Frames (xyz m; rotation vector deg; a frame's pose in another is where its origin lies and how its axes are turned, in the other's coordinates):
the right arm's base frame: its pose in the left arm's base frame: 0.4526 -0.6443 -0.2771 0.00 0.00 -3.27
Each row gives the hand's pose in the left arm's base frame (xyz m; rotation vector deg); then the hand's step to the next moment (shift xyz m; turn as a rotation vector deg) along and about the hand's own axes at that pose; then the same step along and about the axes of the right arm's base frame.
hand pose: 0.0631 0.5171 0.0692 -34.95 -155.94 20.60
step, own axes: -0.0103 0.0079 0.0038 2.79 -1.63 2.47
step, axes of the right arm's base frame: 0.0102 0.0022 -0.0086 -3.85 -0.82 -1.03
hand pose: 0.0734 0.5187 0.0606 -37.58 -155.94 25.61
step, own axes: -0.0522 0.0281 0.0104 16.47 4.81 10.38
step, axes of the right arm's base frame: 0.0515 -0.0007 -0.0311 -16.39 8.74 -7.55
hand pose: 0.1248 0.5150 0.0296 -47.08 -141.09 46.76
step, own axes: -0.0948 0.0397 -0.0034 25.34 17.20 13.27
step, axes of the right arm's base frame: 0.0895 -0.0288 -0.0416 -20.27 21.21 -15.91
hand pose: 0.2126 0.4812 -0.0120 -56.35 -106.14 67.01
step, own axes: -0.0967 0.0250 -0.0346 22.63 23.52 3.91
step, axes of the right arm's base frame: 0.0823 -0.0598 -0.0287 -9.74 24.84 -19.20
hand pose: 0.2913 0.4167 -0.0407 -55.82 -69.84 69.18
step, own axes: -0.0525 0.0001 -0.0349 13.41 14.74 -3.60
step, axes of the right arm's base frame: 0.0400 -0.0471 -0.0124 -0.07 15.58 -12.93
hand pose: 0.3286 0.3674 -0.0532 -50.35 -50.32 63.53
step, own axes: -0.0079 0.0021 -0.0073 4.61 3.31 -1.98
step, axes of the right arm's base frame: 0.0047 -0.0080 -0.0059 1.30 4.96 -3.14
